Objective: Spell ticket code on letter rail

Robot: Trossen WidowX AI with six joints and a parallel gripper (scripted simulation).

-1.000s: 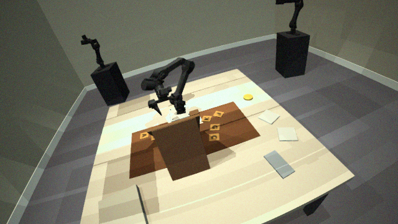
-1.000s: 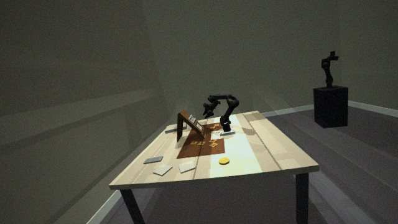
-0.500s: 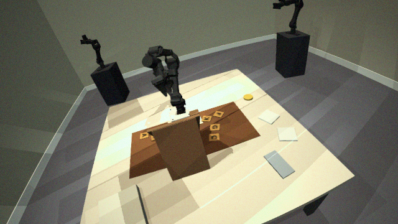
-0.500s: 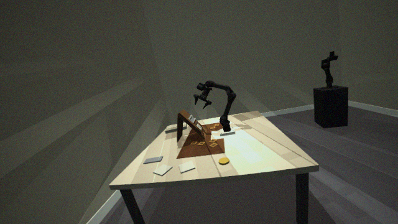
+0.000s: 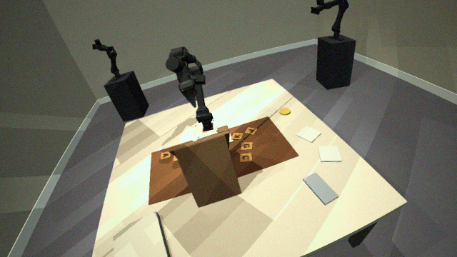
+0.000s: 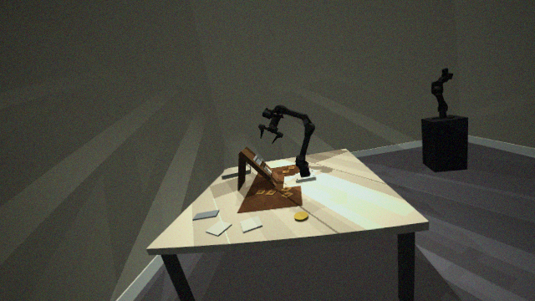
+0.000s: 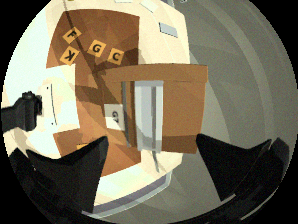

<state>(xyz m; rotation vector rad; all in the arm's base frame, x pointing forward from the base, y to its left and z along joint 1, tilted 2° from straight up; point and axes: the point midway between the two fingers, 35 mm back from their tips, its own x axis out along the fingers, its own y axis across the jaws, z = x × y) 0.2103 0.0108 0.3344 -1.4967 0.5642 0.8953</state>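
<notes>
Right now my gripper tip is 3 cm past the orange tile marked g, 20 cm to the right of it and 32 cm above it. Round my gripper tip: brown mat (4 cm behind, 2 cm to the left, 32 cm below); white ticket (5 cm ahead, 3 cm to the right, 23 cm below); tile marked c (5 cm ahead, 18 cm to the left, 32 cm below).
</notes>
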